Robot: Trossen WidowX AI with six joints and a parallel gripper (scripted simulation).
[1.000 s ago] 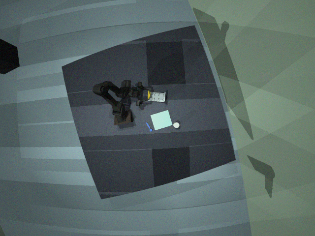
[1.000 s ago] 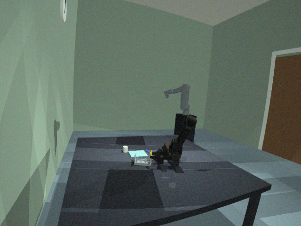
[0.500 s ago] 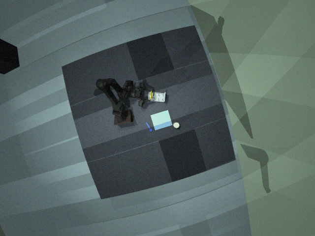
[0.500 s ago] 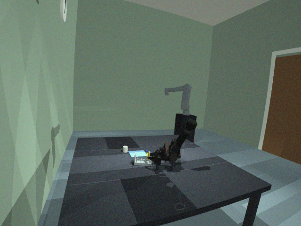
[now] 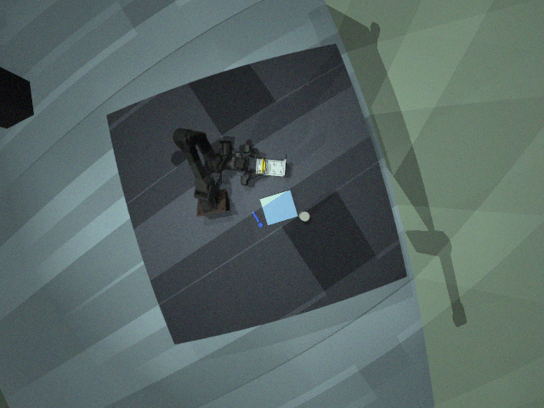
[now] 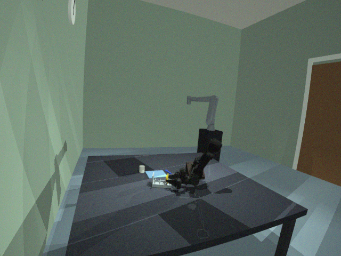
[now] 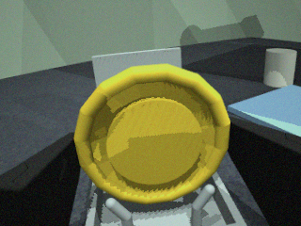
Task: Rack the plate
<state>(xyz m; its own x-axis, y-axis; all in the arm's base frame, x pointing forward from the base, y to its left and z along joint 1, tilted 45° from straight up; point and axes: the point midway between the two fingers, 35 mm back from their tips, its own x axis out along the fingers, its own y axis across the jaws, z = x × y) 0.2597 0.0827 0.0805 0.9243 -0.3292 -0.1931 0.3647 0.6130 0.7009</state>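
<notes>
Right now my gripper tip is 10 mm past the yellow plate. From my gripper tip the other things lie so: blue spoon 240 mm to the right, 100 mm behind, 50 mm below; then mat 200 mm to the right, 50 mm below, 10 mm ahead; then dish rack 30 mm below, 30 mm ahead, 10 mm to the right.
</notes>
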